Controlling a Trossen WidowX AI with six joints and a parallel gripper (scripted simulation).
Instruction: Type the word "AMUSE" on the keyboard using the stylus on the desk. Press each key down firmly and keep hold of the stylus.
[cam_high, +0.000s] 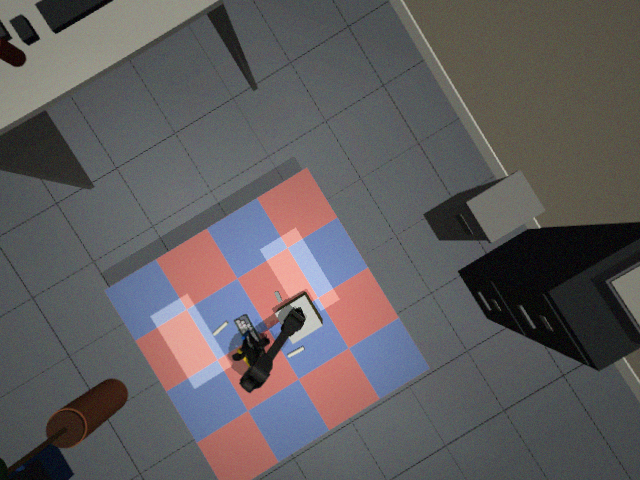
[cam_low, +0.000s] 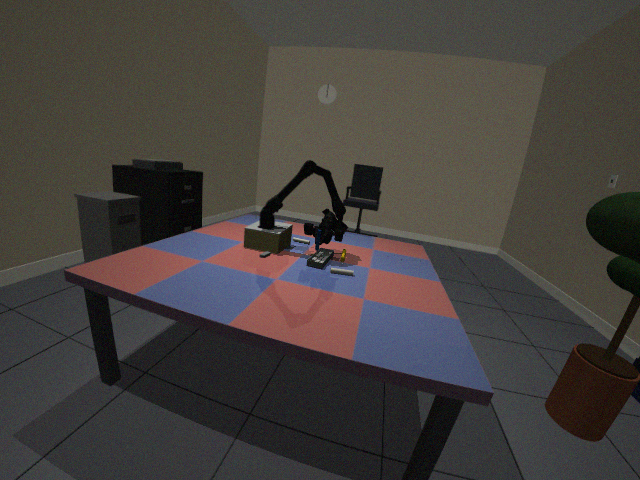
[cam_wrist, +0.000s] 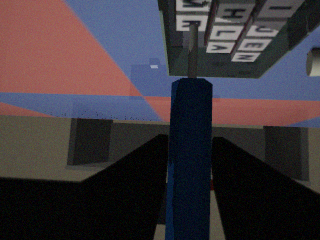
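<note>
Now: gripper tip 9 cm short of the yellow bar, 15 cm to the right of it and 7 cm above it. From my gripper tip the other things lie so: dark block (21 cm behind, 10 cm to the right, 8 cm below); blue stylus (1 cm below).
</note>
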